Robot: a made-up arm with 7 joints. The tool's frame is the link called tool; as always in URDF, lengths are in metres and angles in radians. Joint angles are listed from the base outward. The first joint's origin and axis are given. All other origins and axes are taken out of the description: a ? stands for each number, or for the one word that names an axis. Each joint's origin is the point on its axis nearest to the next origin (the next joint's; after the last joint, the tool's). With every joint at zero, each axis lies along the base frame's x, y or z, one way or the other. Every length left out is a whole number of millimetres.
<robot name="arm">
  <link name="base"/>
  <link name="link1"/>
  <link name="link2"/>
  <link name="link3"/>
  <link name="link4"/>
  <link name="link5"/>
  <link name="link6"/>
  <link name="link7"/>
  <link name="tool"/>
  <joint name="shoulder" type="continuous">
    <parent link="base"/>
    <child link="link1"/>
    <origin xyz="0 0.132 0" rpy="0 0 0"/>
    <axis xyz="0 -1 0"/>
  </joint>
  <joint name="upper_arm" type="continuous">
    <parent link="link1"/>
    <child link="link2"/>
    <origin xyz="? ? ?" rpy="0 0 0"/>
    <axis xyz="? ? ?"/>
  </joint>
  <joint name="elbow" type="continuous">
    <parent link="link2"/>
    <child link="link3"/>
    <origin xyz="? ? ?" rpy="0 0 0"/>
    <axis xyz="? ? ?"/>
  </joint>
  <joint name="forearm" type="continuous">
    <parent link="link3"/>
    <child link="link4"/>
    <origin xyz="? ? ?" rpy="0 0 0"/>
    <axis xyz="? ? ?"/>
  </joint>
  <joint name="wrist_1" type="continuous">
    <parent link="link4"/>
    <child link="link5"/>
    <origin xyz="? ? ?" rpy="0 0 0"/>
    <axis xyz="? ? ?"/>
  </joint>
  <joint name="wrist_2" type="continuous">
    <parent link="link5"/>
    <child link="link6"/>
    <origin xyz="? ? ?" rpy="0 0 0"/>
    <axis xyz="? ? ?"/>
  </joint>
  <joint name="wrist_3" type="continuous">
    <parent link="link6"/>
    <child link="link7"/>
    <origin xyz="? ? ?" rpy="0 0 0"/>
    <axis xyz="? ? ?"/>
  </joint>
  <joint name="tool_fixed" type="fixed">
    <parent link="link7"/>
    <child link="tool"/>
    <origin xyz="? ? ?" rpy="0 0 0"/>
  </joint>
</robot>
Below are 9 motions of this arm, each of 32 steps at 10 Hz.
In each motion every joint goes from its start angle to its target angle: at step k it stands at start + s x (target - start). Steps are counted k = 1, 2, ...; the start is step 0. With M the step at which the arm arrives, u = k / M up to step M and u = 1 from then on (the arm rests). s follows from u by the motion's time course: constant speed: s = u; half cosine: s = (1 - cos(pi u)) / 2; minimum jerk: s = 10 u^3 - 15 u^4 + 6 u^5.
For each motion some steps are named. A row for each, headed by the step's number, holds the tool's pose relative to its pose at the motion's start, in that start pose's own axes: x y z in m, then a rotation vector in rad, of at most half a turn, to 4 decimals.
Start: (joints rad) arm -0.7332 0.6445 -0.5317 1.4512 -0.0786 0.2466 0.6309
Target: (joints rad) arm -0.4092 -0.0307 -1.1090 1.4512 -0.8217 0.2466 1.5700
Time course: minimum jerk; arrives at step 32
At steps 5, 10, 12, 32:
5: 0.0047 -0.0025 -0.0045 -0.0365 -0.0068 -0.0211
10: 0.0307 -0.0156 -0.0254 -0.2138 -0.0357 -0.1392
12: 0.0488 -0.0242 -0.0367 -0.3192 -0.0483 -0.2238
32: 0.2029 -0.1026 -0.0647 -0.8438 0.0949 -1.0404

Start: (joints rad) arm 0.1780 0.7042 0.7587 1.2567 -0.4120 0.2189 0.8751
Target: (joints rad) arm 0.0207 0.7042 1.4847 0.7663 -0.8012 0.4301 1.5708
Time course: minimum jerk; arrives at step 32
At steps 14, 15, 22, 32:
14: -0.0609 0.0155 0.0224 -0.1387 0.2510 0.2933
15: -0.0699 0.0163 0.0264 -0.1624 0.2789 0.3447
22: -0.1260 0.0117 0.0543 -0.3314 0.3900 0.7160
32: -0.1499 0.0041 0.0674 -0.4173 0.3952 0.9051

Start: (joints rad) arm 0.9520 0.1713 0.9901 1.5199 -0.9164 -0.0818 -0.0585
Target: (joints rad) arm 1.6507 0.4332 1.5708 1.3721 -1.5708 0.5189 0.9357
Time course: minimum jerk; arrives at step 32
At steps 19, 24, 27, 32:
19: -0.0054 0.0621 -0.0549 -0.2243 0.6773 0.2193
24: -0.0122 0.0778 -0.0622 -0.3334 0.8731 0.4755
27: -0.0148 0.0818 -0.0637 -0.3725 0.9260 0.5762
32: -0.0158 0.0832 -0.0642 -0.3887 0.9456 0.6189

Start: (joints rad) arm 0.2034 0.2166 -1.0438 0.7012 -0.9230 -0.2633 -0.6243
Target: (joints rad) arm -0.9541 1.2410 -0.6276 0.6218 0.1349 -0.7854 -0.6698
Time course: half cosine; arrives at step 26
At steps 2, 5, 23, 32:
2: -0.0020 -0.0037 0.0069 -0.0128 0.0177 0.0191
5: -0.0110 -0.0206 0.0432 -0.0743 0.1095 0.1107
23: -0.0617 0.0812 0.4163 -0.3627 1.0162 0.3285
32: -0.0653 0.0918 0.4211 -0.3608 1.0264 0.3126

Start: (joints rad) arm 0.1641 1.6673 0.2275 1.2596 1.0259 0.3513 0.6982
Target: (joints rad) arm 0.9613 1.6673 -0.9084 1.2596 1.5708 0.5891 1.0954
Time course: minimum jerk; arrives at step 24
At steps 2, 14, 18, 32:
2: -0.0003 0.0000 -0.0001 -0.0033 0.0010 0.0032
14: -0.0434 -0.0066 -0.0070 -0.4059 0.0656 0.4497
18: -0.0611 -0.0109 -0.0088 -0.5499 0.0559 0.6323
32: -0.0688 -0.0131 -0.0096 -0.6096 0.0456 0.7118

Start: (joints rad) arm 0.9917 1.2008 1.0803 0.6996 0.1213 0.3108 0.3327
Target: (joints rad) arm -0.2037 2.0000 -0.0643 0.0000 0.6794 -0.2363 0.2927
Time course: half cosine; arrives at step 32
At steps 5, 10, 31, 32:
5: 0.0029 -0.0001 -0.0030 -0.0142 0.0229 -0.1070
10: 0.0096 0.0011 -0.0097 -0.0421 0.0931 -0.4020
31: 0.1075 -0.0512 -0.0287 -0.0464 0.1481 -1.8796
32: 0.1079 -0.0519 -0.0288 -0.0468 0.1466 -1.8844

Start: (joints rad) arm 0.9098 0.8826 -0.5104 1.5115 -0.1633 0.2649 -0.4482
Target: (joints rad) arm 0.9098 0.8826 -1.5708 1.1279 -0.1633 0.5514 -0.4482
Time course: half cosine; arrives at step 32
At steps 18, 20, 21, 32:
18: -0.0363 -0.0878 0.0771 -0.5773 0.1116 -0.4180
20: -0.0445 -0.0954 0.0926 -0.6565 0.1154 -0.5001
21: -0.0485 -0.0983 0.1000 -0.6926 0.1157 -0.5402
32: -0.0749 -0.1066 0.1441 -0.8886 0.0955 -0.7950

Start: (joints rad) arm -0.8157 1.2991 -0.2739 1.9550 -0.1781 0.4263 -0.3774
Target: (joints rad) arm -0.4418 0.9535 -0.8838 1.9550 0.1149 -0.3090 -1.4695
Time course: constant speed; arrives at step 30
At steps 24, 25, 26, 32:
24: 0.0589 -0.0503 0.0067 0.6271 -0.2275 0.9381
25: 0.0621 -0.0517 0.0069 0.6501 -0.2211 0.9840
26: 0.0653 -0.0531 0.0072 0.6723 -0.2131 1.0301
32: 0.0783 -0.0582 0.0086 0.7534 -0.1662 1.2158

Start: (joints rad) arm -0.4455 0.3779 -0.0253 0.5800 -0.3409 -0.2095 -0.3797
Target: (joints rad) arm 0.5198 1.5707 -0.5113 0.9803 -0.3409 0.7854 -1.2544
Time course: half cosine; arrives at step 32
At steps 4, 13, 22, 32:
4: 0.0076 0.0167 -0.0115 0.0770 -0.0099 -0.0373
13: 0.0741 0.1657 -0.0585 0.7751 -0.0408 -0.2936
22: 0.1283 0.3462 0.0025 1.7665 0.1359 -0.5360
32: 0.1265 0.4104 0.0711 2.2461 0.3805 -0.6621

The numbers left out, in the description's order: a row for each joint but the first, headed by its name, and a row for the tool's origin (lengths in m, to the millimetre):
upper_arm: xyz 0 0 0, axis 1 0 0
elbow: xyz 0 0 -0.196, axis 0 0 1
forearm: xyz 0 0 0, axis 0 -1 0
wrist_1: xyz 0 0 -0.188, axis 0 0 1
wrist_2: xyz 0 0 0, axis 0 1 0
wrist_3: xyz 0 0 0, axis -1 0 0
tool: xyz 0 0 0

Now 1 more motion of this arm.
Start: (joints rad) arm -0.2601 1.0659 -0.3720 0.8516 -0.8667 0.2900 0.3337
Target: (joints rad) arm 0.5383 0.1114 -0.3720 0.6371 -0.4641 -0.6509 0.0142
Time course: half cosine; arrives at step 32
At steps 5, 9, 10, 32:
5: 0.0148 0.0041 -0.0007 0.0200 -0.0981 0.0586
9: 0.0465 0.0170 0.0005 0.0793 -0.3066 0.1800
10: 0.0568 0.0223 0.0016 0.1027 -0.3736 0.2181
32: 0.2156 0.1980 0.1335 0.8536 -1.7225 0.8562

